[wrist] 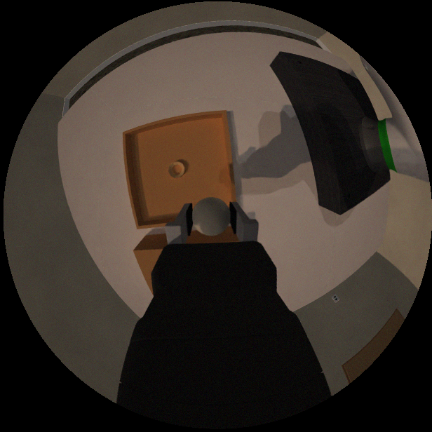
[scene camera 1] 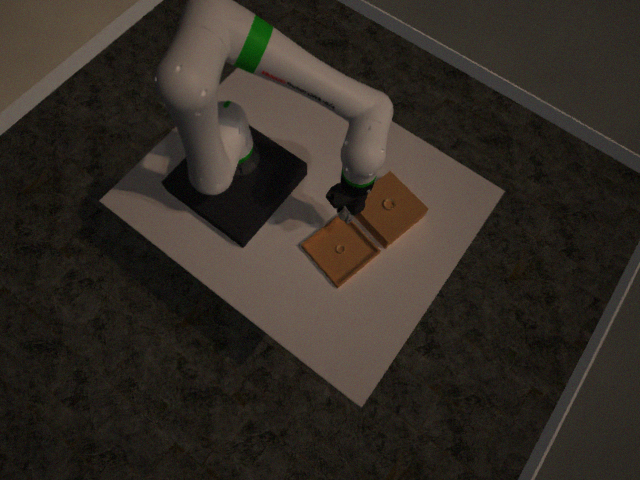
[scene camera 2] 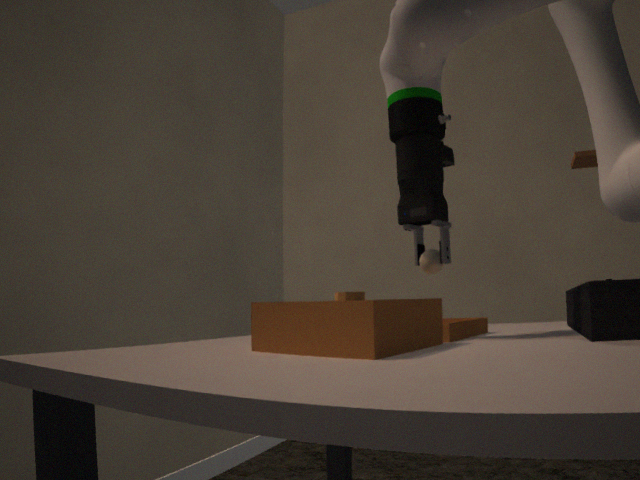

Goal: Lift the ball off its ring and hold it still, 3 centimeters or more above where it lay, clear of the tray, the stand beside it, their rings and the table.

same spot on orange stand: (wrist: 146,252) = (scene camera 1: 384,235)
same spot on low orange tray: (wrist: 181,159) = (scene camera 1: 334,250)
